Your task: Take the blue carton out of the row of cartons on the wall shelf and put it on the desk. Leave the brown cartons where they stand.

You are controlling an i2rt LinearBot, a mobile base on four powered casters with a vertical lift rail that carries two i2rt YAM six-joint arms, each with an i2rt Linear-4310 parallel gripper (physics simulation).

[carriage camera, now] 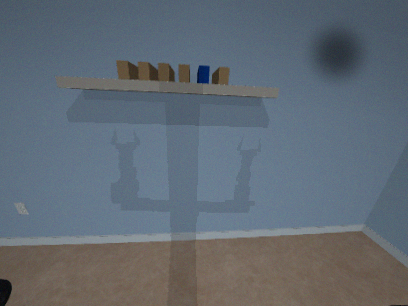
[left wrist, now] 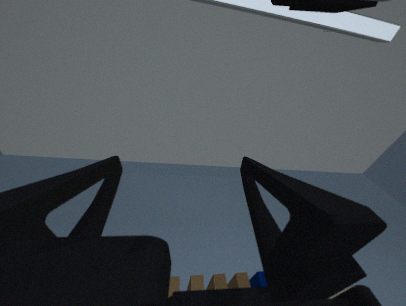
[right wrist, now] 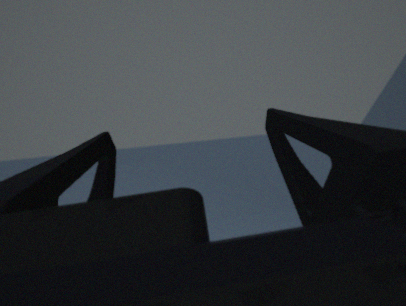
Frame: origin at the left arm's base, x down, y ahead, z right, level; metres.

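Seen in the pictures: left gripper, fingertip midpoint: (left wrist: 182, 162); right gripper, fingertip midpoint: (right wrist: 190, 129).
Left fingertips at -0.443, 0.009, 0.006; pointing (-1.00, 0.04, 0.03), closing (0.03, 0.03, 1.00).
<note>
A point is followed by its place in that frame, as x, y, z.
The blue carton (carriage camera: 203, 74) @[-0.518, 0.741, 0.309] (left wrist: 258, 280) @[-0.528, 0.751, 0.285] stands upright on the wall shelf (carriage camera: 110, 84) @[-0.451, 0.683, -0.135], between two brown cartons, second from the right end of the row in the carriage view. Several brown cartons (carriage camera: 164, 72) @[-0.516, 0.718, 0.121] (left wrist: 217, 282) @[-0.528, 0.717, 0.105] stand in the same row. In the left wrist view the carton tops show at the bottom edge, partly hidden by the gripper body. My left gripper (left wrist: 182, 162) @[-0.443, 0.009, 0.006] is open and empty, apart from the shelf. My right gripper (right wrist: 190, 129) @[-0.437, 0.022, 0.685] is open and empty; no carton shows in its view. The desk does not show in these views.
The blue wall (carriage camera: 310, 150) @[-0.041, 1.104, 1.208] stands behind the shelf, with shadows of both arms on it below the shelf. The brown floor (carriage camera: 280, 270) @[0.894, 0.739, 1.008] shows at the bottom. A white outlet (carriage camera: 21, 208) @[0.488, 0.819, -1.126] is at lower left. A ceiling light (left wrist: 370, 26) @[-1.183, -0.142, 0.852] shows in the left wrist view.
</note>
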